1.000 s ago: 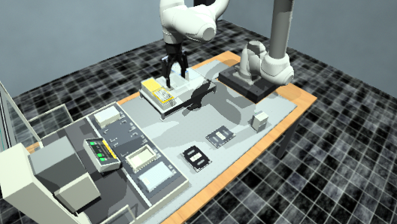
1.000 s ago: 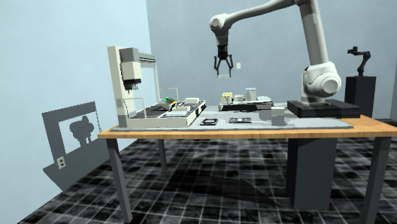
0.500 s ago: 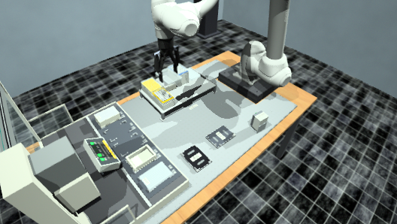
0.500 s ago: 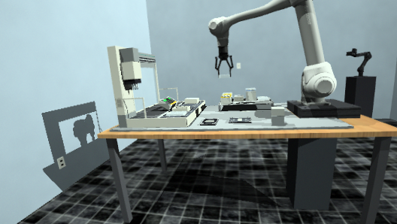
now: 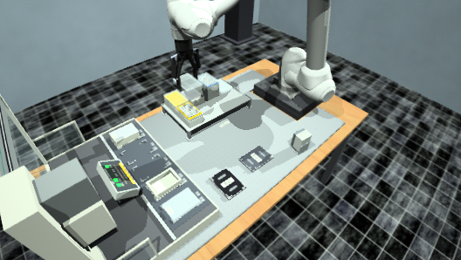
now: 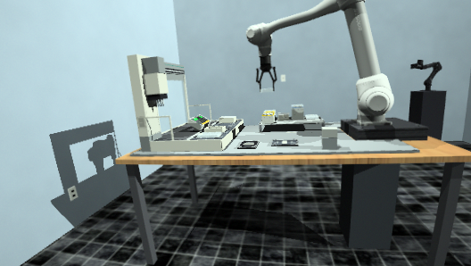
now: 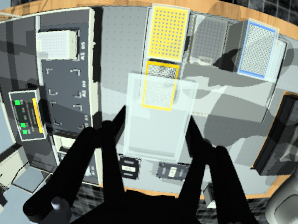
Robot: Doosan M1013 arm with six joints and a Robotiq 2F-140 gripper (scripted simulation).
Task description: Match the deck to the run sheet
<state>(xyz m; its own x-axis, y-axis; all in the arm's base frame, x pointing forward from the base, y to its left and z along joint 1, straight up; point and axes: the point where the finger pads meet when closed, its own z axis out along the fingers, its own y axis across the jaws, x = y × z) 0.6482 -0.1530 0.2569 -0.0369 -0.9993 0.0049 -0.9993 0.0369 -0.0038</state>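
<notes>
Now: the yellow-rimmed tip rack 21 cm below my hand, 1 cm to the right of it and 1 cm behind it. Also, from my hand: clear cover 1 cm below; then blue-rimmed tip rack 23 cm behind, 18 cm below, 13 cm to the right; then shelf 25 cm below, 16 cm behind, 7 cm to the right.
</notes>
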